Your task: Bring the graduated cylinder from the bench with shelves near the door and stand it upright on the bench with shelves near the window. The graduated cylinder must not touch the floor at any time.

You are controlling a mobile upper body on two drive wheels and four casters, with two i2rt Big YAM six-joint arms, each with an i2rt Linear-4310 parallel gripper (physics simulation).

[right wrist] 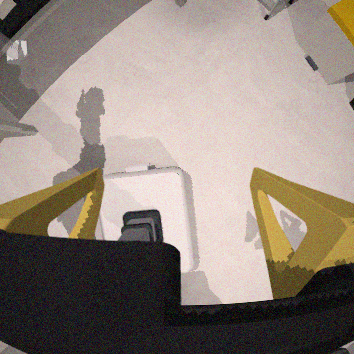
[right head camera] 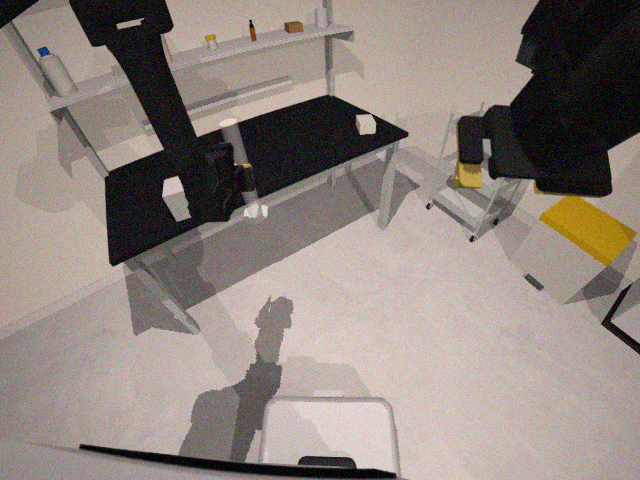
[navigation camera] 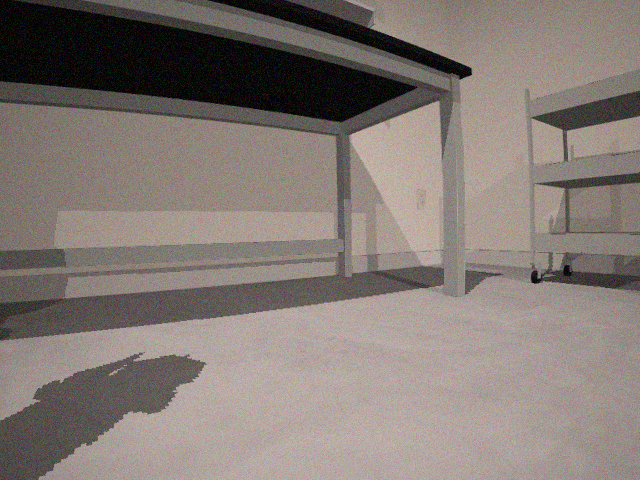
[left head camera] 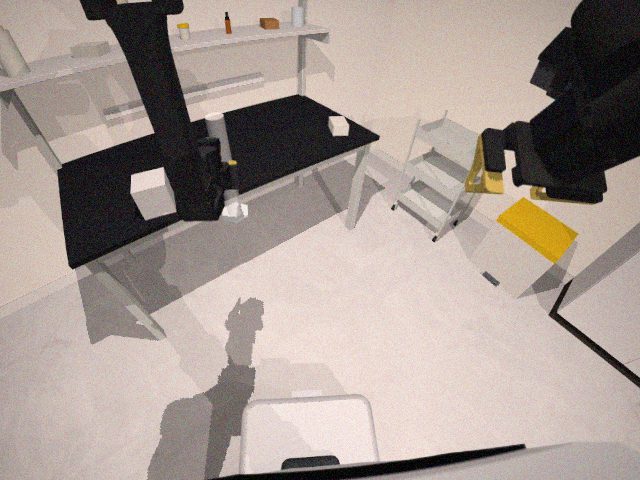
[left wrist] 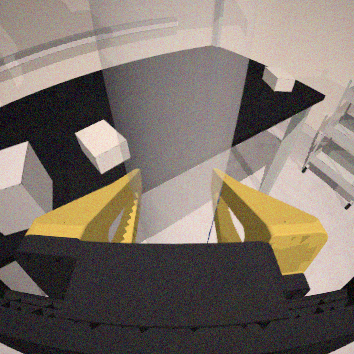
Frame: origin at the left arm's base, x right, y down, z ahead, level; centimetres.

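Where they show: left gripper, fingertip midpoint: (right head camera: 243,167) (left wrist: 175,176); right gripper, fingertip midpoint: (right wrist: 176,175) (right head camera: 495,185) (left head camera: 499,190).
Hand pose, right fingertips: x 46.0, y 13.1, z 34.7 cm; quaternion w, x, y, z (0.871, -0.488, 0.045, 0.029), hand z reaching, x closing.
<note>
After its pixels a point has its place.
The clear graduated cylinder (left head camera: 219,135) @[x 1.1, y 26.3, z 73.4 cm] (right head camera: 235,142) @[x 1.3, y 27.0, z 73.5 cm] (left wrist: 175,120) @[x 0.2, y 30.4, z 73.2 cm] is roughly upright, its white base (left head camera: 235,210) (right head camera: 255,211) (right wrist: 16,50) @[x 2.3, y 51.4, z 74.1 cm] in front of the bench's front edge in the head views. My left gripper (left head camera: 231,178) (right head camera: 248,178) @[x 0.2, y 37.2, z 77.0 cm] (left wrist: 175,176) @[x 0.2, y 37.2, z 77.0 cm] is shut on the cylinder's body. The arm hides part of it; the base's height against the top cannot be told. My right gripper (left head camera: 511,188) @[x 46.0, y 13.1, z 34.7 cm] (right head camera: 511,186) @[x 46.0, y 13.1, z 34.7 cm] (right wrist: 176,175) @[x 46.0, y 13.1, z 34.7 cm] is open and empty, right of the bench. The black-topped bench with a shelf (left head camera: 289,124) @[x 16.8, y 64.8, z 161.1 cm] (right head camera: 310,124) @[x 13.0, y 64.8, z 162.6 cm] (navigation camera: 206,62) @[x -16.7, y 67.3, z 133.1 cm] stands ahead; no window or door shows.
A large white block (left head camera: 152,193) @[x -31.1, y 54.0, z 86.3 cm] (right head camera: 176,198) @[x -33.2, y 54.1, z 85.5 cm] (left wrist: 25,187) @[x -26.4, y 53.5, z 88.5 cm], a smaller one (left wrist: 102,145) @[x -17.0, y 59.0, z 105.3 cm] and another at the far right (left head camera: 338,126) @[x 43.1, y 59.4, z 148.1 cm] (right head camera: 366,124) @[x 43.8, y 59.2, z 148.2 cm] (left wrist: 278,79) @[x 41.2, y 59.7, z 147.6 cm] are on the bench. A cart (navigation camera: 584,167) @[x 109.6, y 97.6, z 154.3 cm] and yellow-lidded bin (left head camera: 537,227) @[x 166.4, y 95.9, z 106.6 cm] (right head camera: 589,227) @[x 167.3, y 96.0, z 105.6 cm] stand to the right.
</note>
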